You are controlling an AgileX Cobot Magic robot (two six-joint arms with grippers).
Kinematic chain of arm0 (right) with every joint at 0, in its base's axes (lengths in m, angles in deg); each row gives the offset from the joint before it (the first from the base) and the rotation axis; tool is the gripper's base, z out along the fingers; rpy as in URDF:
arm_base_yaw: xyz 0 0 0.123 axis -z
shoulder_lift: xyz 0 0 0 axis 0.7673 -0.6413 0
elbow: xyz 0.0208 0.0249 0.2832 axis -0.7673 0.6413 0
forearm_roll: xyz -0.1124 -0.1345 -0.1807 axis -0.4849 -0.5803 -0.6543
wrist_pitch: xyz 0 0 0 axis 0.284 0.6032 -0.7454
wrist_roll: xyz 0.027 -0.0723 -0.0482 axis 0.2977 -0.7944 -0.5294
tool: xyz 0 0 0 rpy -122.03 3.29 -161.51
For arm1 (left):
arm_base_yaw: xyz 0 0 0.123 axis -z
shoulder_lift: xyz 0 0 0 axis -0.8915 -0.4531 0
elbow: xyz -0.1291 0.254 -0.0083 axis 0.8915 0.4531 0
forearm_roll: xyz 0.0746 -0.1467 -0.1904 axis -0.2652 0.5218 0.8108
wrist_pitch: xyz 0 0 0 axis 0.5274 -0.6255 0.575
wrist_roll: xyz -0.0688 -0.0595 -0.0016 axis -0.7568 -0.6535 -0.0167
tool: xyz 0 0 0 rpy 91 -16.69 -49.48
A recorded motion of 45 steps. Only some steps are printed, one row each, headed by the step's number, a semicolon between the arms.
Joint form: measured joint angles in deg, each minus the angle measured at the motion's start. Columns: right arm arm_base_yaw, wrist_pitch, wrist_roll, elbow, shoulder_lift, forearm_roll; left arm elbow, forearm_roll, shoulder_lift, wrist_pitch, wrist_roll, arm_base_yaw.
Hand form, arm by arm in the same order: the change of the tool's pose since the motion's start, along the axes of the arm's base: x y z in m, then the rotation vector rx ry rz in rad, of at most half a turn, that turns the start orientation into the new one. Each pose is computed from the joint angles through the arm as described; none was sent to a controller.
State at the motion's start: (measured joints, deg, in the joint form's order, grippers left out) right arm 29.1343 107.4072 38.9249 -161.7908 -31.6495 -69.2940; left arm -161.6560 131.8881 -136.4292 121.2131 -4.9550 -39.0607
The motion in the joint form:
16: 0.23 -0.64 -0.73 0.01 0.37 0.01; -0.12 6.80 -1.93 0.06 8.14 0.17
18: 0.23 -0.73 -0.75 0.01 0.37 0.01; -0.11 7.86 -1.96 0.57 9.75 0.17
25: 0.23 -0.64 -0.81 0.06 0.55 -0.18; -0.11 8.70 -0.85 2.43 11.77 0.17
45: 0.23 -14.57 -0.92 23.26 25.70 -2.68; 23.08 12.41 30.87 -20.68 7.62 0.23
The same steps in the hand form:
16: 0.0009 -0.0018 0.0033 0.0021 -0.0199 0.0054; 0.0015 -0.0065 -0.0105 -0.0493 -0.0258 -0.0431
18: 0.0010 -0.0017 0.0034 0.0025 -0.0214 0.0054; 0.0009 -0.0075 -0.0100 -0.0592 -0.0328 -0.0590
25: 0.0005 -0.0022 0.0045 -0.0006 -0.0235 0.0072; -0.0023 -0.0086 0.0000 -0.0782 -0.0501 -0.0995
45: -0.0824 -0.0393 0.0779 0.0490 -0.2975 -0.0262; -0.0741 0.0522 0.1284 -0.1295 -0.3562 0.2869

